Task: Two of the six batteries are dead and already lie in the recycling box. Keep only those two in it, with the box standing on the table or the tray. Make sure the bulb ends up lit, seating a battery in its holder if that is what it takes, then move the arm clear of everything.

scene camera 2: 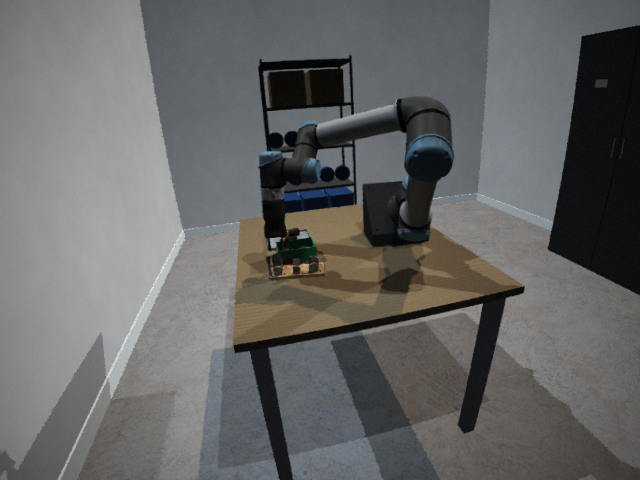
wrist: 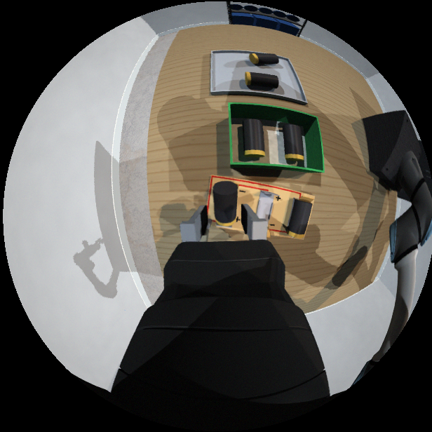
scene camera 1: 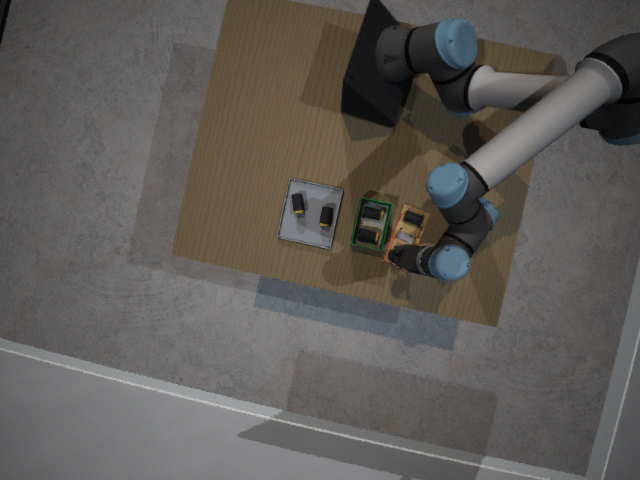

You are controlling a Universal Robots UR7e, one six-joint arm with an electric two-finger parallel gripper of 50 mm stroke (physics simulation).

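Pixels of known places: gripper, fingertip midpoint: [scene camera 2: 276, 249]; arm's base at its link origin: [scene camera 1: 392, 55].
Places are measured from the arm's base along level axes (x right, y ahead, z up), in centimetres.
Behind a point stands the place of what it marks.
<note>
My gripper [scene camera 1: 397, 254] @(x -19.4, y 56.5, z -3.1 cm) [wrist: 223, 213] is open, low over the bulb board [scene camera 1: 402, 223] @(x -18.1, y 45.8, z -11.7 cm) [scene camera 2: 305, 272] @(x -23.5, y 47.0, z -11.7 cm) [wrist: 282, 215], its fingers either side of a black battery [wrist: 225, 200] at one end bay. That battery's far end looks raised; its seating is unclear. Another battery [scene camera 1: 413, 218] @(x -20.3, y 43.6, z -8.1 cm) [wrist: 300, 217] lies in the other end bay. Between them is a pale part [scene camera 1: 405, 237] @(x -20.2, y 49.9, z -11.5 cm) [wrist: 265, 202]; I cannot tell whether the bulb is lit. The green recycling box [scene camera 1: 356, 222] @(x -3.3, y 49.7, z -6.8 cm) [scene camera 2: 305, 251] @(x -12.9, y 45.5, z -8.2 cm) [wrist: 314, 140] stands on the table, holding two batteries [scene camera 1: 373, 212] @(x -7.8, y 45.1, z -8.9 cm) [wrist: 253, 135].
The grey tray [scene camera 1: 310, 232] @(x 10.0, y 56.7, z -12.3 cm) [wrist: 227, 75] lies beyond the box and holds two batteries [scene camera 1: 326, 216] @(x 6.2, y 50.3, z -9.0 cm) [wrist: 262, 80]. The box is close beside the board. The arm's black base block [scene camera 1: 361, 87] @(x 6.1, y 14.0, z 5.5 cm) [scene camera 2: 379, 211] @(x 0.8, y 11.1, z 0.2 cm) stands farther back on the table. A table edge runs near the board's gripper end.
</note>
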